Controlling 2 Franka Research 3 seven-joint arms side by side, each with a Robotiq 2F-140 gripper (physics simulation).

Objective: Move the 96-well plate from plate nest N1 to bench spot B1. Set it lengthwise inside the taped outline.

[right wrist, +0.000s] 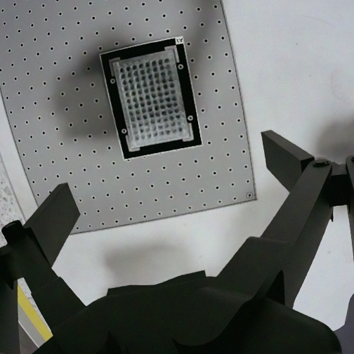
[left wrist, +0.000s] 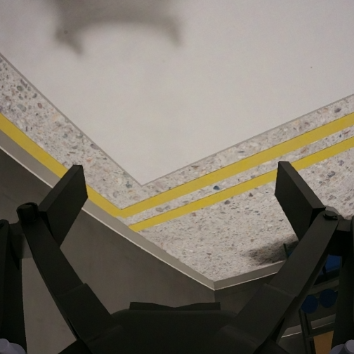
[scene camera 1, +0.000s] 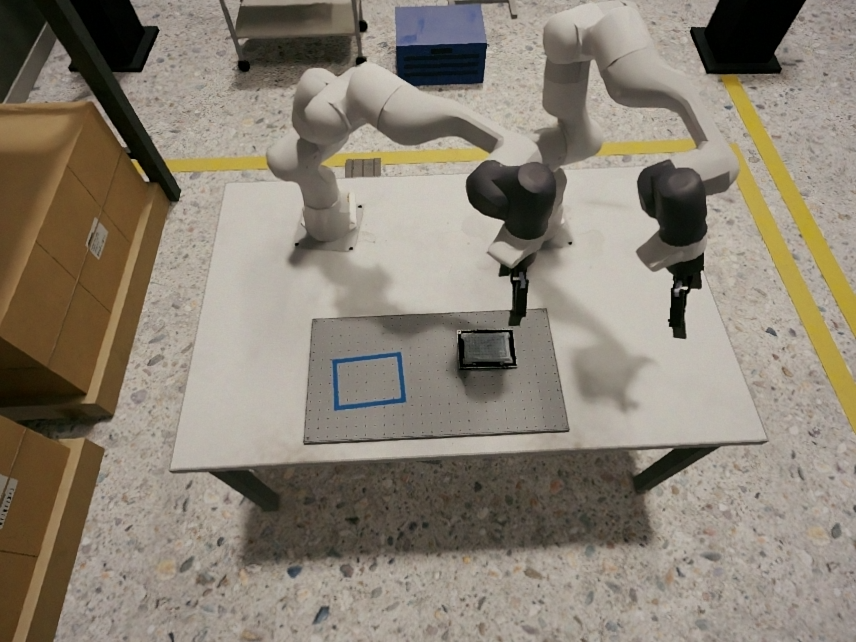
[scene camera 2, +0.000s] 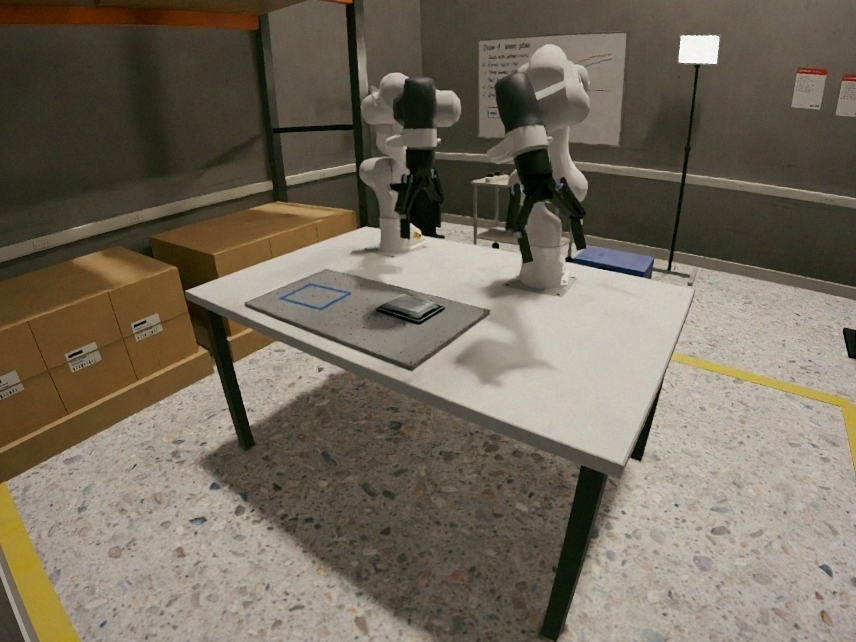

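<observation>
The clear 96-well plate (scene camera 1: 486, 347) (scene camera 2: 410, 304) (right wrist: 152, 100) lies flat in the black nest (right wrist: 116, 107), between its pale corner brackets. The blue taped outline (scene camera 1: 366, 357) is bare, to the left of the nest in scene camera 1. My right gripper (scene camera 1: 518, 315) (scene camera 2: 420, 231) (right wrist: 165, 174) is open and empty, above the board's back edge, behind the plate; its fingers point down. My left gripper (scene camera 1: 677, 327) (scene camera 2: 553, 250) (left wrist: 179, 179) is open and empty, high over the right side of the table in scene camera 1. The plate does not show in the left wrist view.
The grey perforated board (scene camera 1: 442, 414) (scene camera 2: 359, 333) (right wrist: 215, 170) lies on the white table (scene camera 1: 242, 386) (scene camera 2: 587, 359) and bears the nest and the outline. Cardboard boxes (scene camera 1: 62, 241) (scene camera 2: 82, 331) stand beyond the table's left side. A blue crate (scene camera 1: 441, 44) stands on the floor behind.
</observation>
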